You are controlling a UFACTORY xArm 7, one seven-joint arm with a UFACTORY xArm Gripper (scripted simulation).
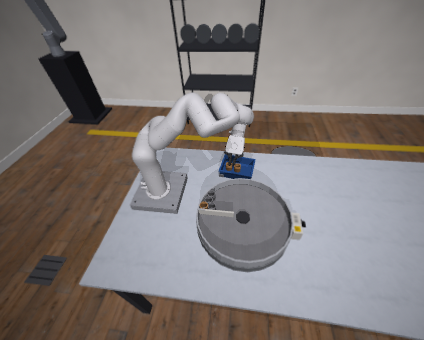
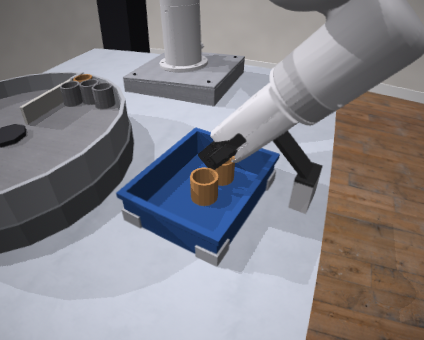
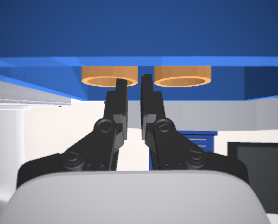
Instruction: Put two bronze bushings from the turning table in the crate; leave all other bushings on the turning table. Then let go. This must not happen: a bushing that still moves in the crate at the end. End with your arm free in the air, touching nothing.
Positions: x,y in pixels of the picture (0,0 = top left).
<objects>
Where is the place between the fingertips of my gripper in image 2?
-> At 208,159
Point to a bronze bushing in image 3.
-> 105,76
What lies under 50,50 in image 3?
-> A blue crate.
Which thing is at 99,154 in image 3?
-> My gripper.
</objects>
